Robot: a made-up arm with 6 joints. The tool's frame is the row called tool.
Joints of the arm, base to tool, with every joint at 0 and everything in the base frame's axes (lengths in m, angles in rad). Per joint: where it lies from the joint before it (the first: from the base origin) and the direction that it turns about. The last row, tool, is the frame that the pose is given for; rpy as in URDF.
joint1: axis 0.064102 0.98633 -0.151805 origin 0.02 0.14 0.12
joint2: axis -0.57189 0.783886 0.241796 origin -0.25 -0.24 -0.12
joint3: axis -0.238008 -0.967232 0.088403 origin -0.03 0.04 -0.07
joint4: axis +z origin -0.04 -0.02 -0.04
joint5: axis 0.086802 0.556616 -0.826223 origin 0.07 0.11 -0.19
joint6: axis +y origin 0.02 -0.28 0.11
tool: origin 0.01 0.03 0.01 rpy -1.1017 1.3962 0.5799
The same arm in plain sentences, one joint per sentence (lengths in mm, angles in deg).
The arm has six revolute joints in a row. What follows holds with every joint at zero, and every direction is one of the base frame's.
Joint 1 sits 20.0 mm along +x and 140.0 mm along +y and 120.0 mm along +z from the base frame's origin and rotates about the direction (0.064102, 0.98633, -0.151805).
Joint 2 sits 250.0 mm along -x and 240.0 mm along -y and 120.0 mm along -z from joint 1 and rotates about the direction (-0.57189, 0.783886, 0.241796).
Joint 3 sits 30.0 mm along -x and 40.0 mm along +y and 70.0 mm along -z from joint 2 and rotates about the direction (-0.238008, -0.967232, 0.088403).
Joint 4 sits 40.0 mm along -x and 20.0 mm along -y and 40.0 mm along -z from joint 3 and rotates about +z.
Joint 5 sits 70.0 mm along +x and 110.0 mm along +y and 190.0 mm along -z from joint 4 and rotates about the direction (0.086802, 0.556616, -0.826223).
Joint 6 sits 20.0 mm along +x and 280.0 mm along -y and 110.0 mm along +z from joint 5 and rotates about +y.
The tool frame, which is the frame that the pose is given for, sits 10.0 mm along +x and 30.0 mm along +y and 10.0 mm along +z from joint 6; its axes are the base frame's turned by roll -63.12, pitch 80.00 and yaw 33.23 deg (as in URDF: about the fixed x, then y, then z).

